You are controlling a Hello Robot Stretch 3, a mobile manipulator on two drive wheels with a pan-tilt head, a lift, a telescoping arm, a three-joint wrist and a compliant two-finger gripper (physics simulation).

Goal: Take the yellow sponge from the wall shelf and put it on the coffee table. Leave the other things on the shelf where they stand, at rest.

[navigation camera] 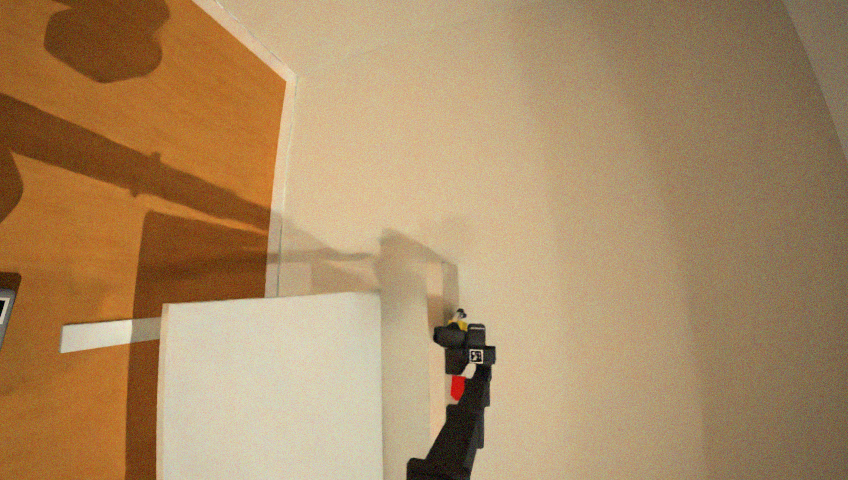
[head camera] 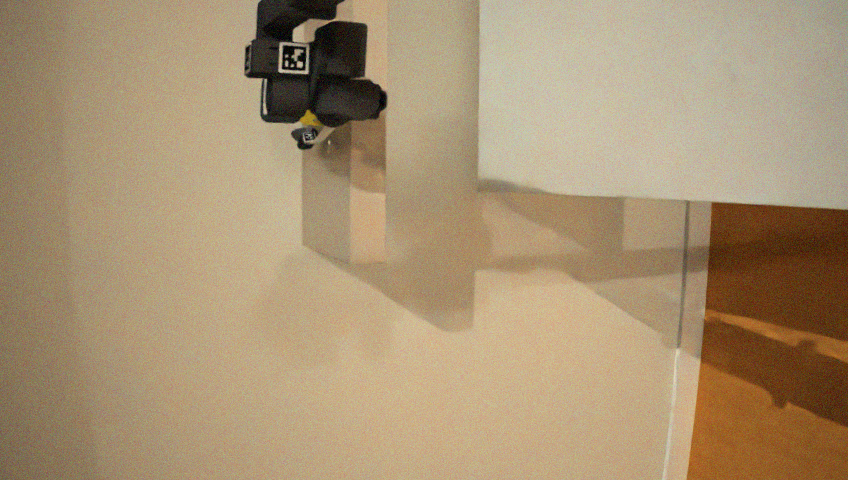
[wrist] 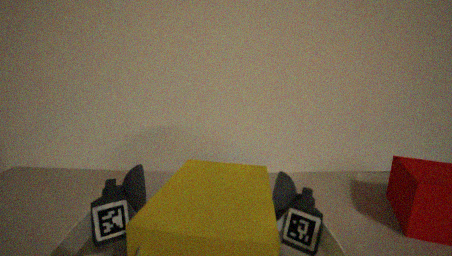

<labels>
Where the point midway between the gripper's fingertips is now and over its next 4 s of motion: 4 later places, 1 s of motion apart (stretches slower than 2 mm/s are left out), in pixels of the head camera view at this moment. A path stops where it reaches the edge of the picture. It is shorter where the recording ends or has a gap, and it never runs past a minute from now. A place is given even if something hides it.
My gripper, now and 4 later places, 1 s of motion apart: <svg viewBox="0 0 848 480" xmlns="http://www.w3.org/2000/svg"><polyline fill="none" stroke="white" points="303,102 280,101 291,98 317,95 330,93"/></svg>
</labels>
